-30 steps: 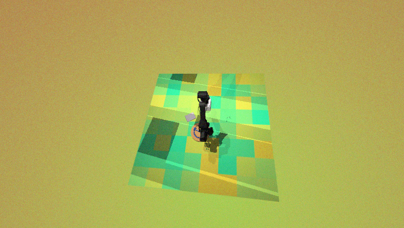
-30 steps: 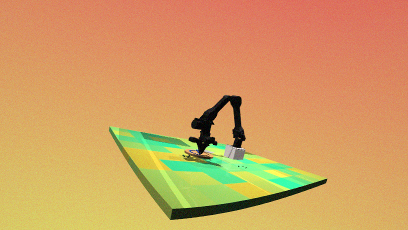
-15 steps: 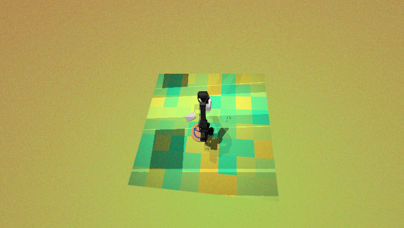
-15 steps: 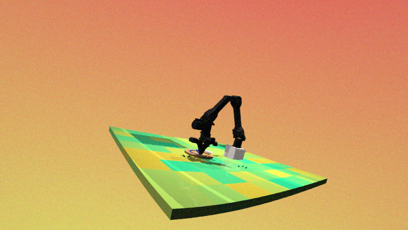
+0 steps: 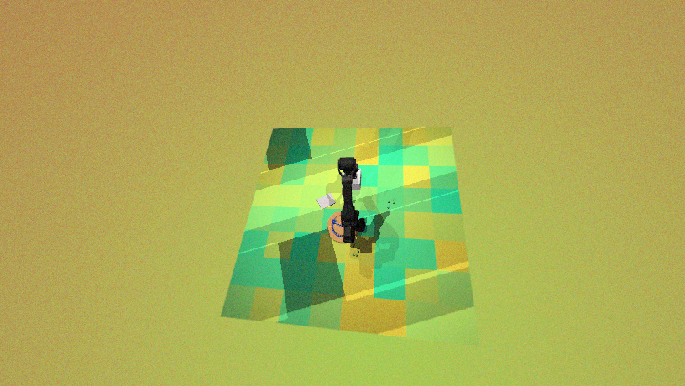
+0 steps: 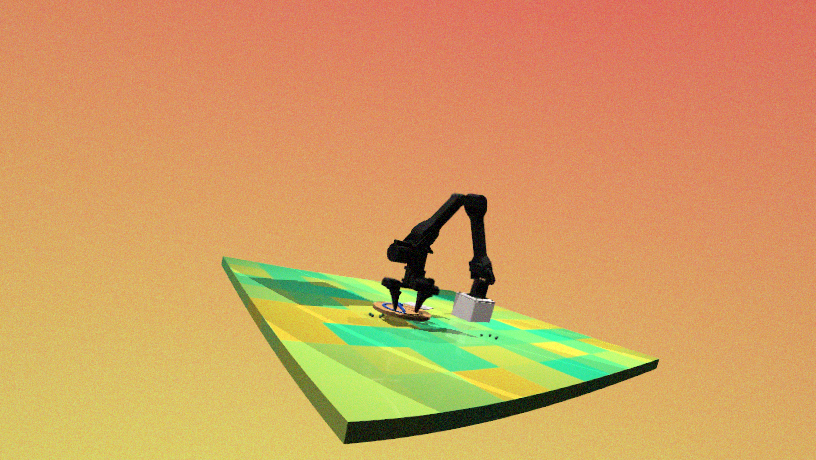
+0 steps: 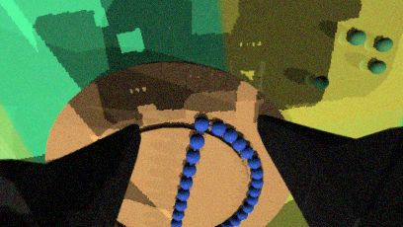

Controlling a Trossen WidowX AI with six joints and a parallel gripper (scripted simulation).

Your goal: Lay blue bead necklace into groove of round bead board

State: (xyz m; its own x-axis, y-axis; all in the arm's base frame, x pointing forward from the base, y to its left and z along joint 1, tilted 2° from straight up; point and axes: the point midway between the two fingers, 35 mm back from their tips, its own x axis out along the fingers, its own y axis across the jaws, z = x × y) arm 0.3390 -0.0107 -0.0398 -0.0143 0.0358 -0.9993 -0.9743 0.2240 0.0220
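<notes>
My gripper tip is now 50 mm to the left of the round bead board, 30 mm past it and 10 mm above it. Round my gripper tip: flat grey piece (210 mm behind, 160 mm to the right, 20 mm below).
</notes>
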